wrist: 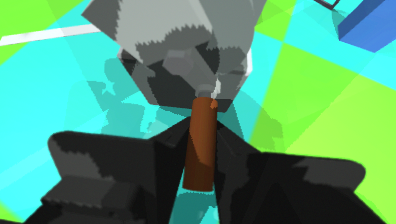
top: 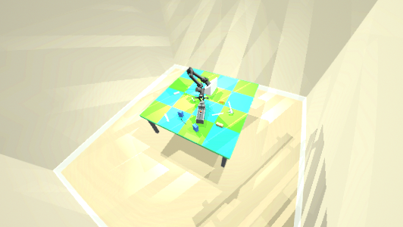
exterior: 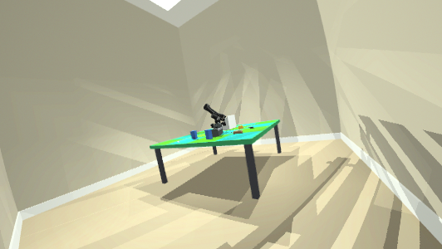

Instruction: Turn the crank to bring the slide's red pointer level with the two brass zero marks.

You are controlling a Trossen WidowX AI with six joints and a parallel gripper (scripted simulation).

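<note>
My gripper tip is now 20 mm below the crank handle, 20 mm past it and 10 mm to the left of it. The rest, counted from my gripper tip: red pointer (150 mm ahead, 80 mm to the left, 40 mm above); orange piece (220 mm to the left, 180 mm behind, 20 mm below); black L-shaped key (330 mm ahead, 90 mm to the right, 30 mm below).
</note>
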